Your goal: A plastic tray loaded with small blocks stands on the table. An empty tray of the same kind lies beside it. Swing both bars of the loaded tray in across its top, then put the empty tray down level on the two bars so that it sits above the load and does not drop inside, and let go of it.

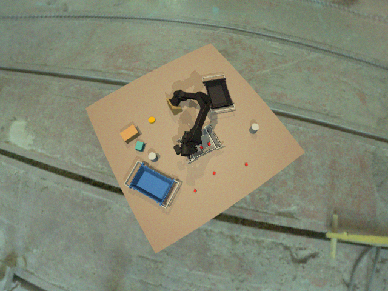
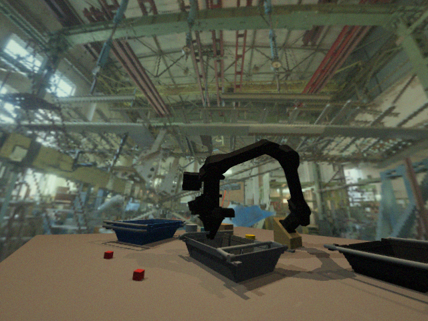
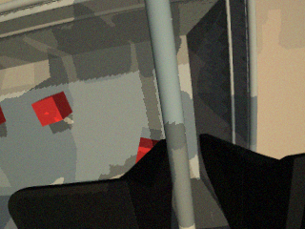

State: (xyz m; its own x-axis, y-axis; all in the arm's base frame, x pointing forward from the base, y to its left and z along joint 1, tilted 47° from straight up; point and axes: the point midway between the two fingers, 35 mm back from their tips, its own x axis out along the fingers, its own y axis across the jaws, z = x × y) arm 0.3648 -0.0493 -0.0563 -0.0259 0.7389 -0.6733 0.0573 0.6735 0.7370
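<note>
Right now the black tray is 430 mm to the left of my gripper tip, 290 mm behind it and 10 mm below it. The rest, counted from my gripper tip: teal cube (300 mm to the right, 200 mm behind, 30 mm below); then orange box (330 mm to the right, 330 mm behind, 20 mm below); then yellow disc (360 mm behind, 130 mm to the right, 40 mm below).
</note>
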